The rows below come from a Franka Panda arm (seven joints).
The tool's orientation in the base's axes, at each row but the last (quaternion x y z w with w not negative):
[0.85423 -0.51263 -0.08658 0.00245]
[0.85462 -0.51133 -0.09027 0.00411]
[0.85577 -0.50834 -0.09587 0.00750]
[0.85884 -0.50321 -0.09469 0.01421]
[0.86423 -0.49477 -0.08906 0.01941]
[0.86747 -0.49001 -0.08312 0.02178]
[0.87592 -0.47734 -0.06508 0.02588]
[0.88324 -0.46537 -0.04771 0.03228]
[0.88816 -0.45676 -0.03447 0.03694]
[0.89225 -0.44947 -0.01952 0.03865]
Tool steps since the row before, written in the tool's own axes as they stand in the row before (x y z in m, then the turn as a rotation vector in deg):
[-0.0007 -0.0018 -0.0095 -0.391 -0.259 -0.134]
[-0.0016 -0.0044 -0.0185 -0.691 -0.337 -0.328]
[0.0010 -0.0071 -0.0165 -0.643 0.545 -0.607]
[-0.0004 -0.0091 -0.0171 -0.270 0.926 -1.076]
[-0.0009 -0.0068 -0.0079 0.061 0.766 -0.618]
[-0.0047 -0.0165 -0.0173 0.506 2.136 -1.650]
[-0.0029 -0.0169 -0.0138 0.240 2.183 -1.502]
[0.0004 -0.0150 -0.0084 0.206 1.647 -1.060]
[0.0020 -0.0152 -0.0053 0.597 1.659 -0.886]
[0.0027 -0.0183 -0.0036 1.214 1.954 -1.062]
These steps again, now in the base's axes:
[0.0027 0.0007 0.0093 0.067 0.454 0.165]
[0.0060 0.0019 0.0180 0.028 0.737 0.393]
[0.0095 0.0012 0.0153 -0.668 0.246 0.756]
[0.0107 0.0036 0.0158 -0.736 -0.299 1.207]
[0.0067 0.0038 0.0071 -0.515 -0.477 0.693]
[0.0145 0.0118 0.0157 -1.279 -1.612 1.818]
[0.0144 0.0114 0.0121 -1.481 -1.412 1.700]
[0.0135 0.0082 0.0068 -1.112 -1.087 1.209]
[0.0140 0.0074 0.0037 -0.911 -1.418 1.026]
[0.0165 0.0089 0.0020 -0.768 -2.080 1.227]

